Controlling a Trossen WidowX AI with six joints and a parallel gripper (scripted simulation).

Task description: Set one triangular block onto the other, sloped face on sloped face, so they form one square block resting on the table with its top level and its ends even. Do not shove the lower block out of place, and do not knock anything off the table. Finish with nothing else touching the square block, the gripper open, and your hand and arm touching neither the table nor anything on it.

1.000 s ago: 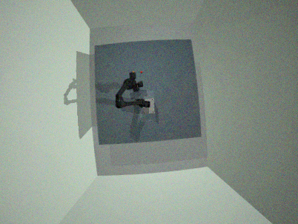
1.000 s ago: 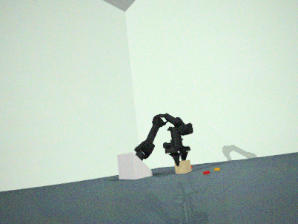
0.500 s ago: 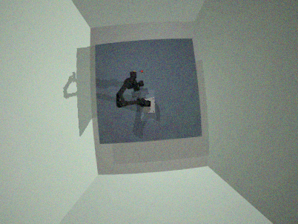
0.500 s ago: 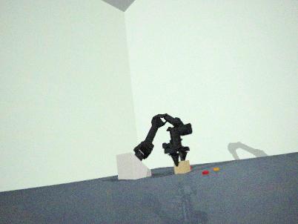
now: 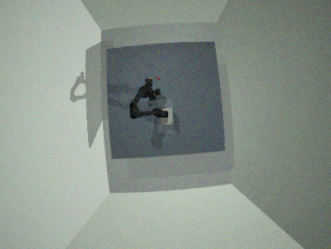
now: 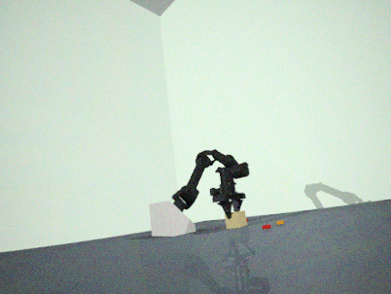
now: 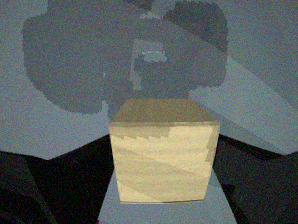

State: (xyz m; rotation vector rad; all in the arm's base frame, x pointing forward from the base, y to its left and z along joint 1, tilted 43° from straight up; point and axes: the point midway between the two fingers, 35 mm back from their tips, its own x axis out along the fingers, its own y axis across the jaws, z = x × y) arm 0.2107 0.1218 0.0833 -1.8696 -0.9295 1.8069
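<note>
Now: gripper tip 10 mm below the tan triangular block. The rest, counted from my gripper tip: small red piece 200 mm ahead, 70 mm to the right, 30 mm below; then small orange piece 200 mm ahead, 30 mm to the left, 30 mm below.
</note>
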